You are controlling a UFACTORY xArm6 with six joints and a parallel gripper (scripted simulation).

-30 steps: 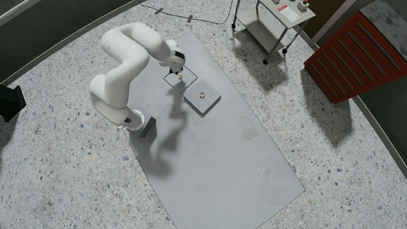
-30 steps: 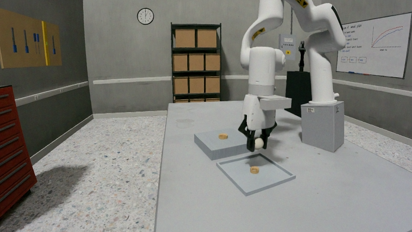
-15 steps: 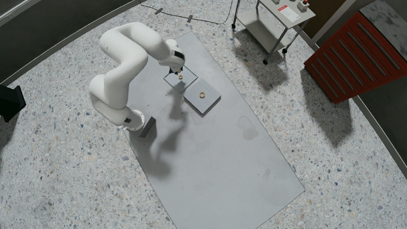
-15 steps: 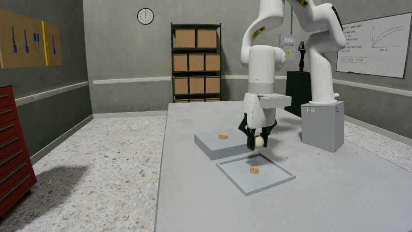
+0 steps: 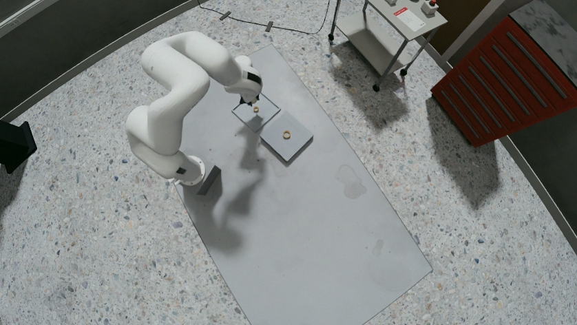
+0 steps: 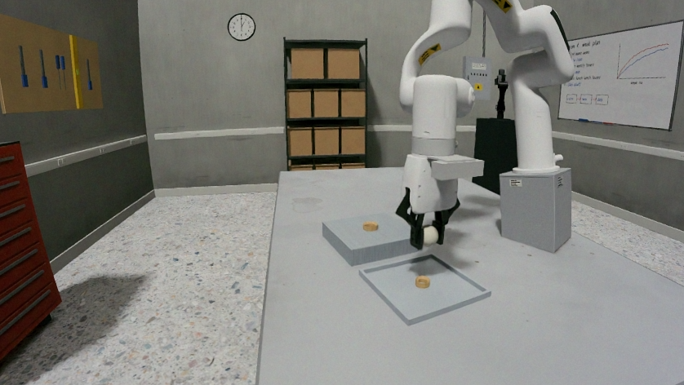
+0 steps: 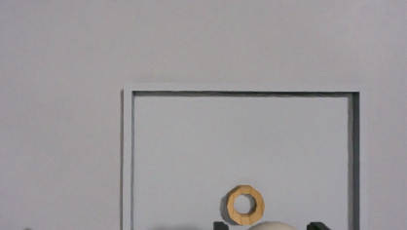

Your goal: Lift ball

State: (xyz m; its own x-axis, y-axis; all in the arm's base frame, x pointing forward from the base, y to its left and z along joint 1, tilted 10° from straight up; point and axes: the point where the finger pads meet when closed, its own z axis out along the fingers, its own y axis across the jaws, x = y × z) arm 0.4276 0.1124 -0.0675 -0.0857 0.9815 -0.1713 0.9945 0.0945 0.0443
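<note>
Now: hand right at the cream ball. From my hand the other things lie so: raised grey block: 23 cm to the right, 8 cm below, 2 cm ahead; shallow grey tray: 10 cm below.
</note>
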